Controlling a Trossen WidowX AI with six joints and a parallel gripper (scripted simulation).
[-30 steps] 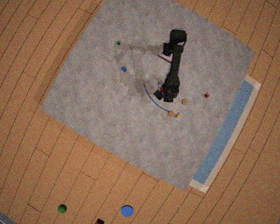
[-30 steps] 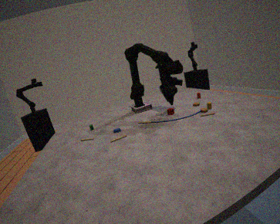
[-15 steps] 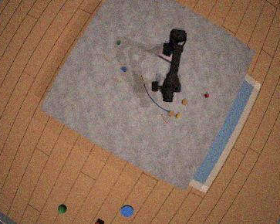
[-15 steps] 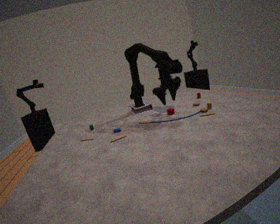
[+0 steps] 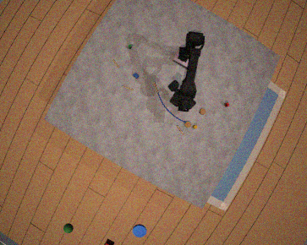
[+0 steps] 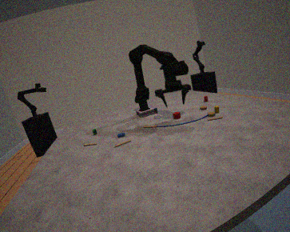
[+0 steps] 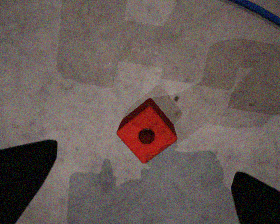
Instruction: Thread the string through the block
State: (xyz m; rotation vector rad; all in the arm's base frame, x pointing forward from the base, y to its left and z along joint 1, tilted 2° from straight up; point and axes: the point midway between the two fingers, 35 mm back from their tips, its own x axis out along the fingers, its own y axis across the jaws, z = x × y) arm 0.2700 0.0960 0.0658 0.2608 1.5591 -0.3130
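Now: gripper tip 60 mm above the red wooden block. From my gripper tip the other things lie so: round button: 120 mm ahead, 140 mm to the left, 60 mm below; then yellow piece: 120 mm ahead, 190 mm to the left, 50 mm below; then thin stick: 10 mm ahead, 150 mm to the right, 70 mm below.
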